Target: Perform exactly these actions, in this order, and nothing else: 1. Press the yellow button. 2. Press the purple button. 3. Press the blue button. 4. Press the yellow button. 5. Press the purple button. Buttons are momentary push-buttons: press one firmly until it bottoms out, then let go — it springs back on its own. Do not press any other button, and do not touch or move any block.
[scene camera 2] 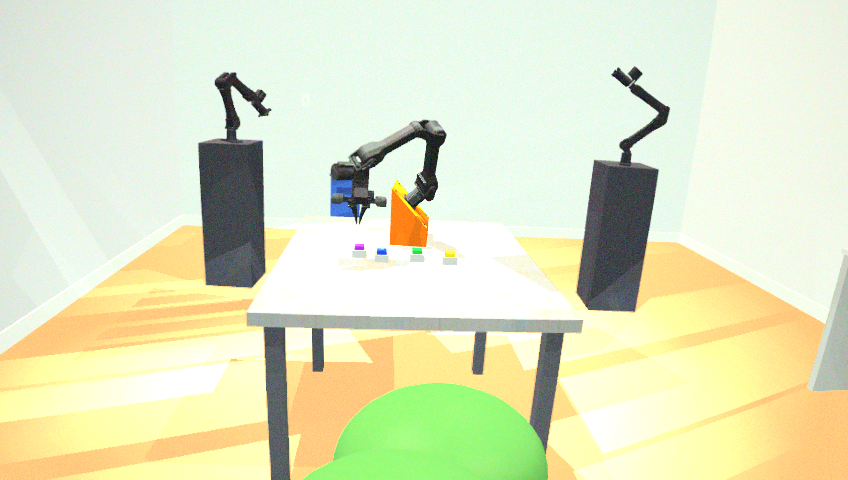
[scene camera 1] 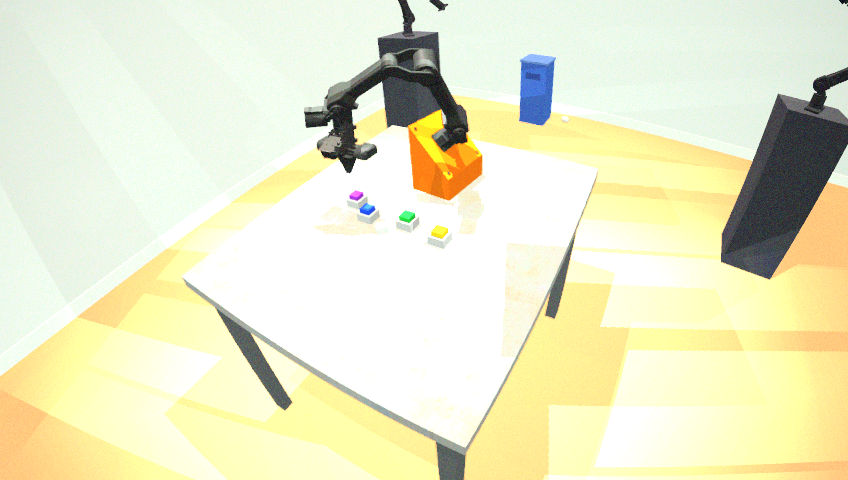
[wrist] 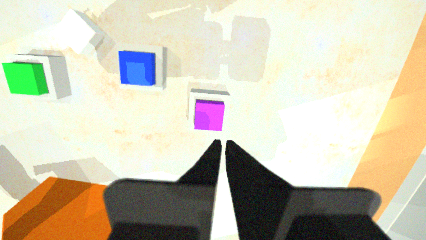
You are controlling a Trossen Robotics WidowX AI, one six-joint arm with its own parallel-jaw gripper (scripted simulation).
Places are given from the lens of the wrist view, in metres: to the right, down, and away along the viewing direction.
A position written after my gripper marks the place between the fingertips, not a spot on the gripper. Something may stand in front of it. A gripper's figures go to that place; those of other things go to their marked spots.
my gripper (wrist: 222, 145): 0.01, 0.02, 0.12
white block (wrist: 78, 31): -0.14, -0.09, 0.17
purple button (wrist: 209, 115): 0.00, -0.01, 0.19
The marked spots on the purple button and the white block are 0.17 m apart.
